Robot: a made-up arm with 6 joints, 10 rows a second.
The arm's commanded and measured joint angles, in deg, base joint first. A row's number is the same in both.
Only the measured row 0 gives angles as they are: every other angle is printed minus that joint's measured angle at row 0.
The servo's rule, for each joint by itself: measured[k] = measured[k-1] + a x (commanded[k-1-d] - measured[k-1]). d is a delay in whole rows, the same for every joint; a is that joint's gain. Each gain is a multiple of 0.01, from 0.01 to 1. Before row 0 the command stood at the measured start. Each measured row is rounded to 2 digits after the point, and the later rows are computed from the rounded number. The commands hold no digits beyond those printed.
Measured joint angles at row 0:
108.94 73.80 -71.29 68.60 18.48 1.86
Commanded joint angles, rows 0 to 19:
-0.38 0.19 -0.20 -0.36 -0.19 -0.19
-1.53 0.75 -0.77 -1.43 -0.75 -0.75
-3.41 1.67 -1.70 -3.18 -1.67 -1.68
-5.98 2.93 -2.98 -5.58 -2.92 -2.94
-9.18 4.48 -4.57 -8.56 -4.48 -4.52
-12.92 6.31 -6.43 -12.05 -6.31 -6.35
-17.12 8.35 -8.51 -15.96 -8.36 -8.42
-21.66 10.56 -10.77 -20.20 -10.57 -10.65
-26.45 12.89 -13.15 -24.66 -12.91 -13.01
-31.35 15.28 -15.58 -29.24 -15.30 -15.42
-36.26 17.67 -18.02 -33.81 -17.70 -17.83
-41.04 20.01 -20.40 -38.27 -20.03 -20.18
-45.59 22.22 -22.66 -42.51 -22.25 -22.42
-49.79 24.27 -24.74 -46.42 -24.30 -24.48
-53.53 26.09 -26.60 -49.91 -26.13 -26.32
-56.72 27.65 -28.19 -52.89 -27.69 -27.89
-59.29 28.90 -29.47 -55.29 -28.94 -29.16
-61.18 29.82 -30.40 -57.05 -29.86 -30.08
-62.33 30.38 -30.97 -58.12 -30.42 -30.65
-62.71 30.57 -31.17 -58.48 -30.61 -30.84
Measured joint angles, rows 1 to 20:
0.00 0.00 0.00 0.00 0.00 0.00
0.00 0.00 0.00 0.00 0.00 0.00
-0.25 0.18 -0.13 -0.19 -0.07 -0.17
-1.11 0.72 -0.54 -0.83 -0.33 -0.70
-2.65 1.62 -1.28 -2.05 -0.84 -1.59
-4.88 2.86 -2.37 -3.89 -1.63 -2.82
-7.76 4.40 -3.78 -6.32 -2.71 -4.37
-11.22 6.21 -5.48 -9.30 -4.08 -6.17
-15.17 8.24 -7.42 -12.76 -5.71 -8.22
-19.52 10.44 -9.56 -16.63 -7.56 -10.43
-24.16 12.77 -11.86 -20.81 -9.59 -12.78
-28.98 15.15 -14.24 -25.19 -11.76 -15.18
-33.86 17.54 -16.66 -29.67 -14.02 -17.59
-38.67 19.89 -19.05 -34.14 -16.30 -19.95
-43.31 22.10 -21.36 -38.49 -18.56 -22.20
-47.65 24.16 -23.52 -42.61 -20.74 -24.27
-51.59 25.99 -25.49 -46.41 -22.79 -26.14
-55.03 27.57 -27.22 -49.78 -24.65 -27.73
-57.88 28.83 -28.66 -52.65 -26.28 -29.03
-60.09 29.77 -29.77 -54.94 -27.64 -29.99
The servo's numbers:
d 2
a 0.67 0.95 0.64 0.52 0.38 0.91

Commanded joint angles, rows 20 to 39:
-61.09 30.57 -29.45 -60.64 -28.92 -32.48
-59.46 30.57 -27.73 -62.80 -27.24 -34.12
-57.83 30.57 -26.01 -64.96 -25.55 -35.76
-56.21 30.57 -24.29 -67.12 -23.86 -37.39
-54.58 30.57 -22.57 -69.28 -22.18 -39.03
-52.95 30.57 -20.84 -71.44 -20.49 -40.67
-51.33 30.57 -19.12 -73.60 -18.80 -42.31
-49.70 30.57 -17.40 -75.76 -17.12 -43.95
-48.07 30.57 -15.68 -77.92 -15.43 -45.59
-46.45 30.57 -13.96 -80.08 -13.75 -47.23
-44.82 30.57 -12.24 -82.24 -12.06 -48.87
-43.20 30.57 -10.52 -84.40 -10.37 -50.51
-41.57 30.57 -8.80 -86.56 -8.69 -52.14
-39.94 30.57 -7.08 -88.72 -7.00 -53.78
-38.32 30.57 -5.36 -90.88 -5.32 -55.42
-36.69 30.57 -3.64 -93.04 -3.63 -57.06
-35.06 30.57 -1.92 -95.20 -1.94 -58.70
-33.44 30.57 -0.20 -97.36 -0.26 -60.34
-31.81 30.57 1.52 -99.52 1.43 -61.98
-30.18 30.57 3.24 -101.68 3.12 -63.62
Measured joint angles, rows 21 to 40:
-61.59 30.35 -30.54 -56.59 -28.70 -30.59
-62.34 30.56 -30.94 -57.57 -29.43 -30.82
-61.50 30.57 -29.99 -59.17 -29.24 -32.33
-60.13 30.57 -28.54 -61.06 -28.48 -33.96
-58.59 30.57 -26.92 -63.09 -27.37 -35.60
-57.00 30.57 -25.24 -65.19 -26.04 -37.23
-55.38 30.57 -23.53 -67.32 -24.57 -38.87
-53.75 30.57 -21.81 -69.46 -23.02 -40.51
-52.13 30.57 -20.09 -71.61 -21.42 -42.15
-50.50 30.57 -18.37 -73.77 -19.79 -43.79
-48.87 30.57 -16.65 -75.93 -18.13 -45.43
-47.25 30.57 -14.93 -78.09 -16.47 -47.07
-45.62 30.57 -13.21 -80.25 -14.79 -48.71
-44.00 30.57 -11.49 -82.41 -13.11 -50.35
-42.37 30.57 -9.77 -84.57 -11.43 -51.98
-40.74 30.57 -8.05 -86.73 -9.75 -53.62
-39.12 30.57 -6.33 -88.89 -8.07 -55.26
-37.49 30.57 -4.61 -91.05 -6.38 -56.90
-35.86 30.57 -2.89 -93.21 -4.69 -58.54
-34.24 30.57 -1.17 -95.37 -3.01 -60.18

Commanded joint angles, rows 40 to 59:
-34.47 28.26 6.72 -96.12 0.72 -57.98
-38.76 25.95 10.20 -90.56 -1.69 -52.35
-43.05 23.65 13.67 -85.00 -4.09 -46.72
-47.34 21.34 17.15 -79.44 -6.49 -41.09
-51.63 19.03 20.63 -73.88 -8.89 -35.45
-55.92 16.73 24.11 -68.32 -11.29 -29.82
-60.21 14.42 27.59 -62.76 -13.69 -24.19
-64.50 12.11 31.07 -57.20 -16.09 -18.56
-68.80 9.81 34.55 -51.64 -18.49 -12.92
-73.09 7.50 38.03 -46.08 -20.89 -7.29
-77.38 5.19 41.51 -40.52 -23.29 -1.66
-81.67 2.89 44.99 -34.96 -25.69 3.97
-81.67 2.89 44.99 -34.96 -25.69 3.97
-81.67 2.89 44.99 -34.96 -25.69 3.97
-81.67 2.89 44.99 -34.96 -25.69 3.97
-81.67 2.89 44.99 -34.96 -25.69 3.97
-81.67 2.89 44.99 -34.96 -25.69 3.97
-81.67 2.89 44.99 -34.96 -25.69 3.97
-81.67 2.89 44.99 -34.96 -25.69 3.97
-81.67 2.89 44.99 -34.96 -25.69 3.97
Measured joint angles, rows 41 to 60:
-32.61 30.57 0.55 -97.53 -1.32 -61.82
-30.98 30.57 2.27 -99.69 0.37 -63.46
-33.32 28.38 5.12 -97.83 0.50 -58.47
-36.96 26.07 8.37 -94.05 -0.33 -52.90
-41.04 23.77 11.76 -89.34 -1.76 -47.28
-45.26 21.46 15.21 -84.19 -3.56 -41.65
-49.53 19.15 18.68 -78.83 -5.59 -36.01
-53.81 16.85 22.16 -73.36 -7.76 -30.38
-58.10 14.54 25.64 -67.85 -10.01 -24.75
-62.39 12.23 29.12 -62.31 -12.32 -19.12
-66.68 9.93 32.60 -56.76 -14.66 -13.48
-70.97 7.62 36.08 -51.21 -17.03 -7.85
-75.26 5.31 39.56 -45.65 -19.41 -2.22
-79.55 3.01 43.04 -40.09 -21.80 3.41
-80.97 2.90 44.29 -37.42 -23.28 3.92
-81.44 2.89 44.74 -36.14 -24.20 3.97
-81.59 2.89 44.90 -35.53 -24.77 3.97
-81.64 2.89 44.96 -35.23 -25.12 3.97
-81.66 2.89 44.98 -35.09 -25.34 3.97
-81.67 2.89 44.99 -35.02 -25.47 3.97

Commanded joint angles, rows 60 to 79:
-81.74 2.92 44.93 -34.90 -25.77 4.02
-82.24 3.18 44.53 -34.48 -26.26 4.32
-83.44 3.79 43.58 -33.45 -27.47 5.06
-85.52 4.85 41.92 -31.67 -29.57 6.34
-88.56 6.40 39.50 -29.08 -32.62 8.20
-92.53 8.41 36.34 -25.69 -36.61 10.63
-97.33 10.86 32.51 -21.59 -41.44 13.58
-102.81 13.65 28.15 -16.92 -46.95 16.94
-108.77 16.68 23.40 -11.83 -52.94 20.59
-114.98 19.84 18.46 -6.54 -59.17 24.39
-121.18 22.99 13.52 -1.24 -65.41 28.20
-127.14 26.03 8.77 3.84 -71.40 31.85
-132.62 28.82 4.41 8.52 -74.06 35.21
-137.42 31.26 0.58 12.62 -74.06 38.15
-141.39 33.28 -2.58 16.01 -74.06 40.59
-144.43 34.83 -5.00 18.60 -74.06 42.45
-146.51 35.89 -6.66 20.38 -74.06 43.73
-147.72 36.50 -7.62 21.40 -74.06 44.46
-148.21 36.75 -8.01 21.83 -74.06 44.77
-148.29 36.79 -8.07 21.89 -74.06 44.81
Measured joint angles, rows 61 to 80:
-81.67 2.89 44.99 -34.99 -25.55 3.97
-81.67 2.89 44.99 -34.97 -25.60 3.97
-81.72 2.92 44.95 -34.93 -25.66 4.02
-82.07 3.17 44.68 -34.70 -25.89 4.29
-82.99 3.76 43.98 -34.05 -26.49 4.99
-84.69 4.80 42.66 -32.81 -27.66 6.22
-87.28 6.32 40.64 -30.87 -29.54 8.02
-90.80 8.31 37.89 -28.18 -32.23 10.40
-95.18 10.73 34.45 -24.75 -35.73 13.29
-100.29 13.50 30.42 -20.68 -39.99 16.61
-105.97 16.52 25.93 -16.08 -44.91 20.23
-112.01 19.67 21.15 -11.12 -50.33 24.02
-118.15 22.82 16.27 -5.98 -56.06 27.82
-124.17 25.87 11.47 -0.87 -61.89 31.49
-129.83 28.67 6.95 4.01 -66.51 34.88
-134.92 31.13 2.87 8.49 -69.38 37.86
-139.25 33.17 -0.62 12.40 -71.16 40.34
-142.72 34.75 -3.42 15.62 -72.26 42.26
-145.26 35.83 -5.49 18.10 -72.94 43.60
-146.91 36.47 -6.85 19.82 -73.37 44.38

